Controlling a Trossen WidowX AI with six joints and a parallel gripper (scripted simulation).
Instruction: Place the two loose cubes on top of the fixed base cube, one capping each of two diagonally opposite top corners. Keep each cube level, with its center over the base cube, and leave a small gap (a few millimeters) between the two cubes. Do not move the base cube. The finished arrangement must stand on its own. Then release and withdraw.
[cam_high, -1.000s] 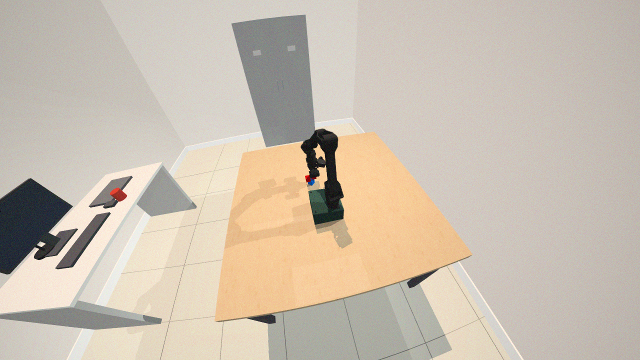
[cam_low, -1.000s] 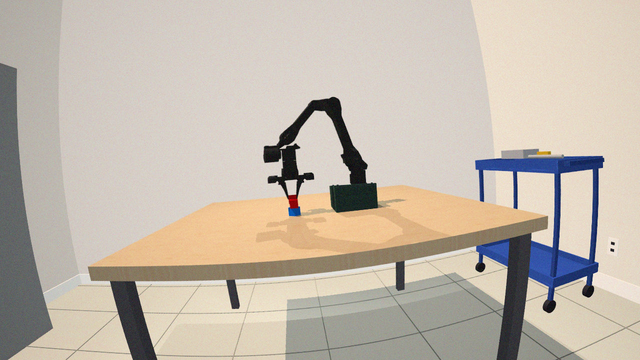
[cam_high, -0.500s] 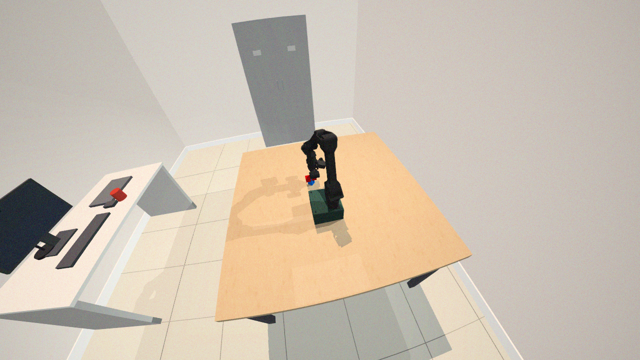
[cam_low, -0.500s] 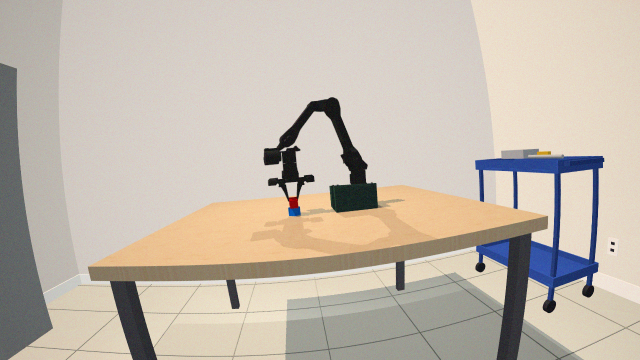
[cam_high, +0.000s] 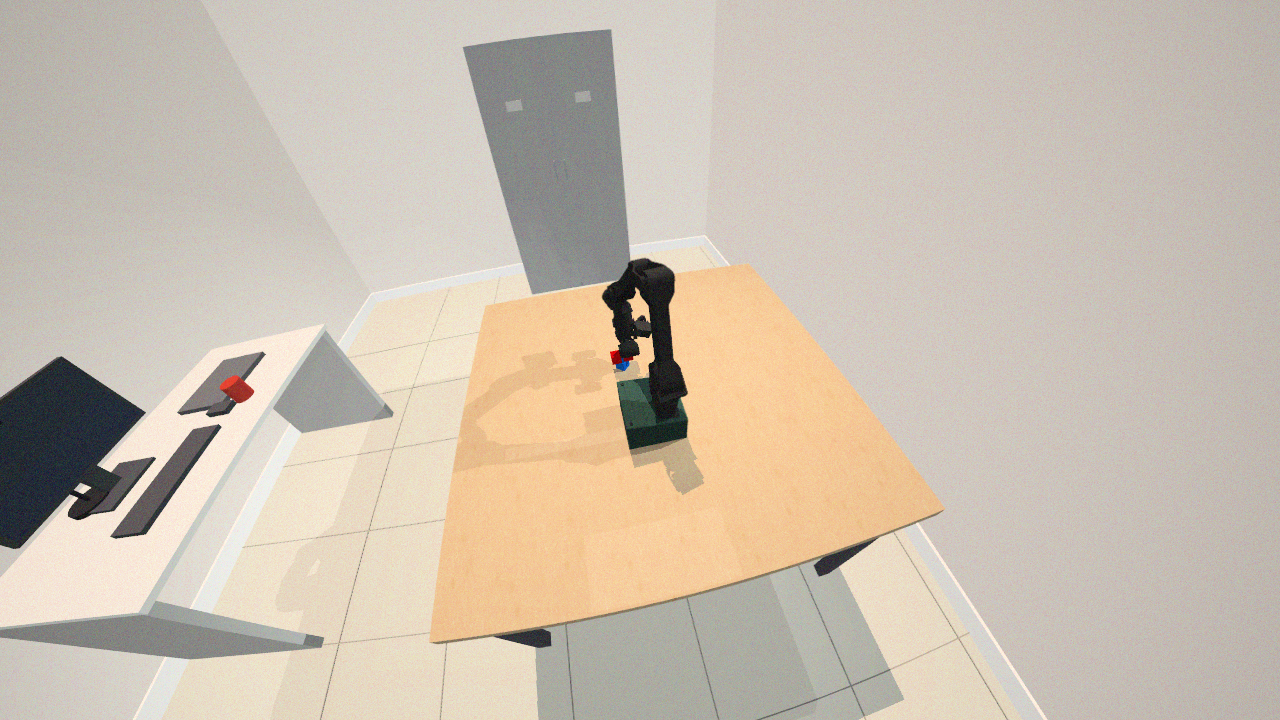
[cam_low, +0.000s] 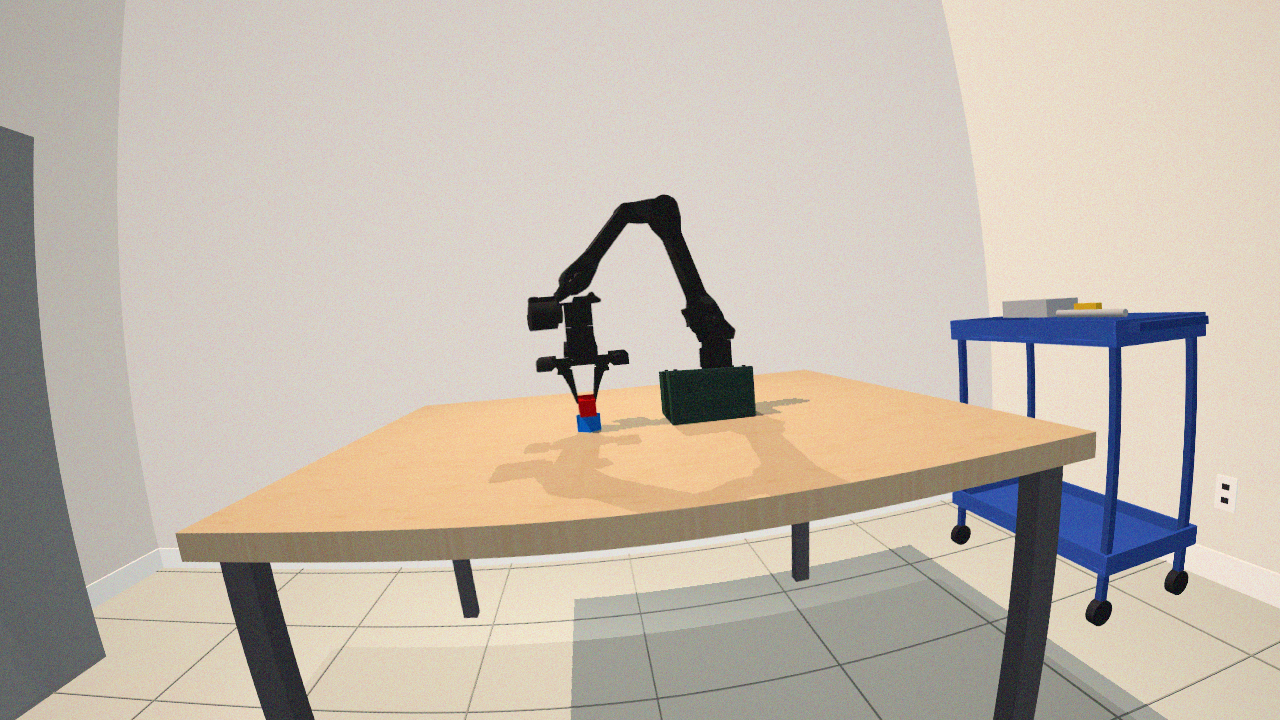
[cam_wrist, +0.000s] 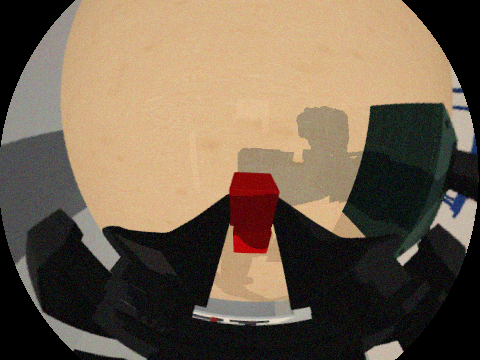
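Right now my gripper tip is 4 cm above the blue cube and 2 cm to the right of it.
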